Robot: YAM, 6 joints.
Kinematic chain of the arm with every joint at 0, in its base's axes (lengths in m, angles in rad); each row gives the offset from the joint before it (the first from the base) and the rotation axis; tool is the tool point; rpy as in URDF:
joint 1: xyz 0 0 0.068 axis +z
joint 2: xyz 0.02 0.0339 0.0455 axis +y
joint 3: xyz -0.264 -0.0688 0 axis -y
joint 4: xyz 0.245 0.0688 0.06 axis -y
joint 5: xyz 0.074 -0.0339 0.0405 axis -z
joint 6: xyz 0.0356 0 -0.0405 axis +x
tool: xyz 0 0 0 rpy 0 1.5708 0
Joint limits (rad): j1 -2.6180..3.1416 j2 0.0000..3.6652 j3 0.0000..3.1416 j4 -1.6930..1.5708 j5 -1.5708..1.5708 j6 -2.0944..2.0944
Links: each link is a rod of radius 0.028 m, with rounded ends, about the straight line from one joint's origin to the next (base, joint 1, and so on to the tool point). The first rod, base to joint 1, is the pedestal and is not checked.
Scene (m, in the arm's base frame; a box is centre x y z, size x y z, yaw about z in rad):
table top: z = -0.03
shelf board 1: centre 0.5 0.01 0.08 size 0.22 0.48 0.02 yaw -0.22
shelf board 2: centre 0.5 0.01 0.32 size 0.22 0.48 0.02 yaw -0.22
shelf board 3: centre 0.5 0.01 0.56 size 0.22 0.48 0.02 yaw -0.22
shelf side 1: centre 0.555 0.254 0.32 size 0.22 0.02 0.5 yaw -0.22
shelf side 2: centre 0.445 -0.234 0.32 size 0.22 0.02 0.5 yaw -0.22
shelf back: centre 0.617 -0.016 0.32 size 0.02 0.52 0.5 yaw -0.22
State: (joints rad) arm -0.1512 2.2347 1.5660 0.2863 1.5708 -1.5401
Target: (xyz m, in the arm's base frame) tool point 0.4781 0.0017 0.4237
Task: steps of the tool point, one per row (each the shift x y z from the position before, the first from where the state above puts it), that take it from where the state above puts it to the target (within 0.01 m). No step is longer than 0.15 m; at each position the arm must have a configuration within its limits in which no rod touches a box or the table.
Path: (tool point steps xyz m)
1: -0.0593 0.0162 0.0123
2: -0.0673 0.0150 0.0003
3: -0.0719 0.0132 -0.0126
4: 0.0342 0.0557 0.1128
5: -0.0238 0.0531 0.1219
6: 0.0681 -0.0052 0.0169
7: 0.0672 -0.0146 -0.0003
8: 0.0610 -0.0241 -0.0166

